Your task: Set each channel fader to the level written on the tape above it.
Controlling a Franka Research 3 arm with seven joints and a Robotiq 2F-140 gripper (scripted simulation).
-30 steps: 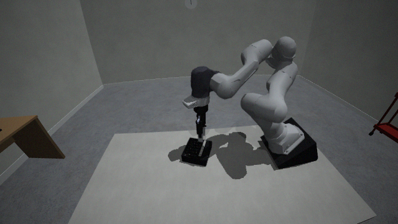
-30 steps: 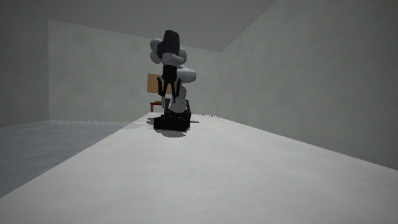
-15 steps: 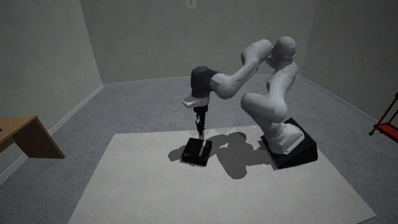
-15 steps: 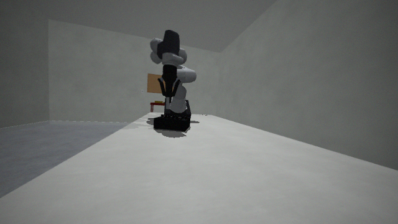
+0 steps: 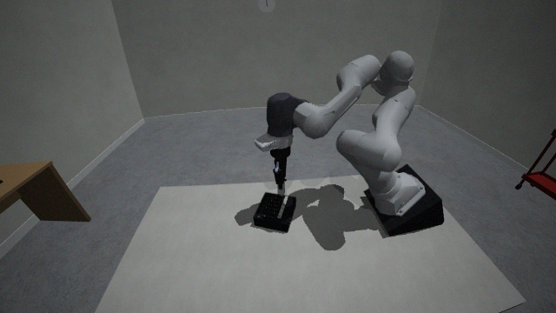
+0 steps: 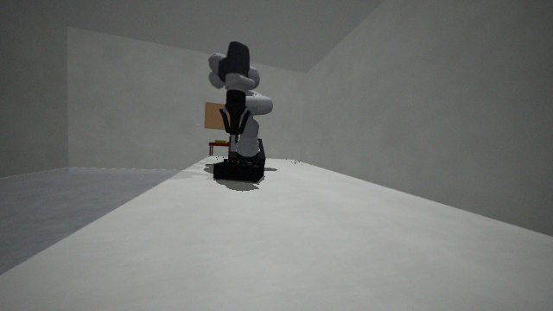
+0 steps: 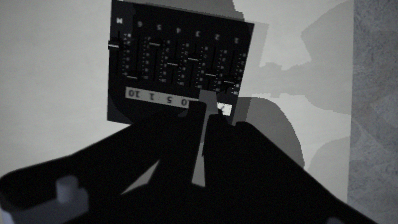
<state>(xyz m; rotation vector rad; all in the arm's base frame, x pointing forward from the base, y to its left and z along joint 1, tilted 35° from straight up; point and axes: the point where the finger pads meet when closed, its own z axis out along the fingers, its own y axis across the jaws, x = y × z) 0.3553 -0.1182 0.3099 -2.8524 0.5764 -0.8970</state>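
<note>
The channel 2 fader cap is 20 mm ahead of my hand, 10 mm to the right of it and 70 mm below it. Also, from my hand: channel 1 fader cap: 10 mm ahead, 30 mm to the right, 70 mm below; then master fader cap: 80 mm ahead, 90 mm to the left, 70 mm below.
</note>
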